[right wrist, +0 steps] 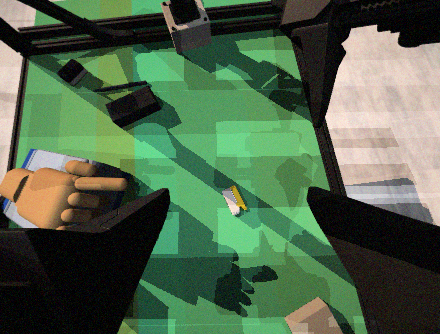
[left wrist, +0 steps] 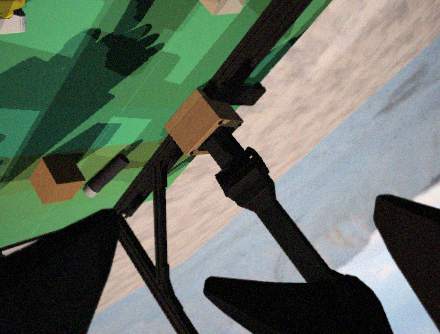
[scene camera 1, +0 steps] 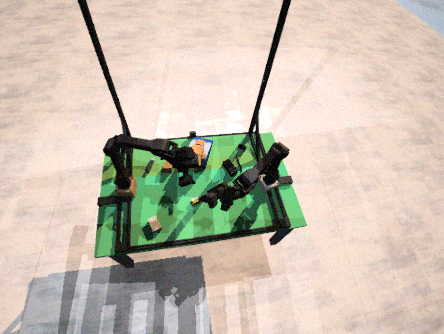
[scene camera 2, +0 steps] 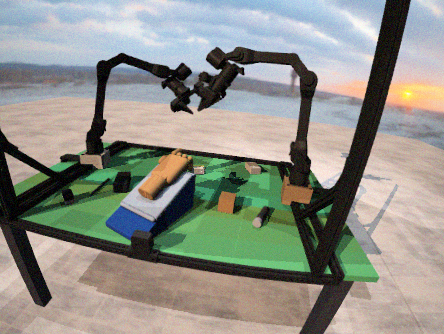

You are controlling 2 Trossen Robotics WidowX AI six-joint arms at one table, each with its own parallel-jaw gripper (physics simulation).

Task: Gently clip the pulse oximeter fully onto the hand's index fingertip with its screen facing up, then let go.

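Where they show: left gripper, fingertip midpoint: (right wrist: pixel 381 140) (left wrist: pixel 246 214) (scene camera 1: pixel 203 195); right gripper, fingertip midpoint: (right wrist: pixel 237 194) (left wrist: pixel 154 321) (scene camera 1: pixel 194 175) (scene camera 2: pixel 201 109); left arm's base, origin of the base link: (right wrist: pixel 184 11) (scene camera 1: pixel 268 180) (scene camera 2: pixel 94 152); right arm's base, origin of the base link: (left wrist: pixel 216 138) (scene camera 1: pixel 124 184) (scene camera 2: pixel 298 182).
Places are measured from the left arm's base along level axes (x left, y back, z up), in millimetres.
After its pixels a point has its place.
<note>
The white-and-yellow pulse oximeter (scene camera 1: pixel 195 201) @(y -478, x -32, z -27 mm) (scene camera 2: pixel 199 170) @(y -478, x -57, z -39 mm) (left wrist: pixel 12 22) @(y -488, x -45, z -28 mm) (right wrist: pixel 233 201) @(y -474, x -45, z -28 mm) lies on the green table, apart from the hand; its screen cannot be made out. The tan hand (scene camera 1: pixel 199 147) @(y -350, x -327, z 78 mm) (scene camera 2: pixel 172 169) @(y -384, x -338, z 82 mm) (right wrist: pixel 45 197) @(y -382, x -297, z 96 mm) rests on a wedge, its index finger (right wrist: pixel 102 183) sticking out beyond the others in the right wrist view. My left gripper (scene camera 2: pixel 192 102) is open and empty, high above the table, close to the right one in scene camera 2. My right gripper (right wrist: pixel 237 193) @(y -469, x -58, z 225 mm) is open and empty, with the oximeter far below, between its fingertips in the right wrist view.
The blue-and-white wedge (scene camera 2: pixel 176 207) @(y -402, x -395, z -14 mm) carries the hand. An orange cube (scene camera 2: pixel 227 202) @(y -561, x -349, z -19 mm) (left wrist: pixel 42 182) @(y -540, x -317, z -33 mm), a dark cylinder (scene camera 2: pixel 261 217) @(y -661, x -407, z -35 mm) (left wrist: pixel 107 175) @(y -666, x -372, z -39 mm), a tan block (scene camera 1: pixel 155 224) @(y -733, x 25, z -29 mm) (scene camera 2: pixel 253 167) @(y -730, x -15, z -29 mm) (right wrist: pixel 312 319) @(y -718, x 17, z -29 mm) and a black box (scene camera 2: pixel 122 182) @(y -195, x -232, z -25 mm) (right wrist: pixel 134 105) @(y -191, x -186, z -25 mm) stand around. Black frame rails line the table edges.
</note>
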